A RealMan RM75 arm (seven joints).
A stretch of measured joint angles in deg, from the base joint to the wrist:
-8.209, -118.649, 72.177, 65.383, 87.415, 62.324, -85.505
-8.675, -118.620, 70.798, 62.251, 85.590, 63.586, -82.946
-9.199, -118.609, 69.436, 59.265, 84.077, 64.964, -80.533
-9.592, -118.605, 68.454, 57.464, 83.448, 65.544, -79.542
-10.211, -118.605, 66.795, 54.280, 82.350, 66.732, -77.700
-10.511, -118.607, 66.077, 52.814, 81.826, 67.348, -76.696
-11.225, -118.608, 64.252, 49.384, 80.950, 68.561, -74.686
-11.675, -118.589, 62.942, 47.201, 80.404, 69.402, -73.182
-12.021, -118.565, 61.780, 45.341, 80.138, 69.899, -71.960
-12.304, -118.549, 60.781, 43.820, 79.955, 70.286, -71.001
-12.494, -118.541, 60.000, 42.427, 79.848, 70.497, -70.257
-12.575, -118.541, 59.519, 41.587, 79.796, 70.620, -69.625
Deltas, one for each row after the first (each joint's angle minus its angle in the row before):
-0.466, 0.029, -1.379, -3.132, -1.825, 1.262, 2.559
-0.524, 0.011, -1.362, -2.986, -1.513, 1.378, 2.413
-0.393, 0.004, -0.982, -1.801, -0.629, 0.580, 0.991
-0.619, 0.000, -1.659, -3.184, -1.098, 1.188, 1.842
-0.300, -0.002, -0.718, -1.466, -0.524, 0.616, 1.004
-0.714, -0.001, -1.825, -3.430, -0.876, 1.213, 2.010
-0.450, 0.019, -1.310, -2.183, -0.546, 0.841, 1.504
-0.346, 0.024, -1.162, -1.860, -0.266, 0.497, 1.222
-0.283, 0.016, -0.999, -1.521, -0.183, 0.387, 0.959
-0.190, 0.008, -0.781, -1.393, -0.107, 0.211, 0.744
-0.081, 0.000, -0.481, -0.840, -0.052, 0.123, 0.632

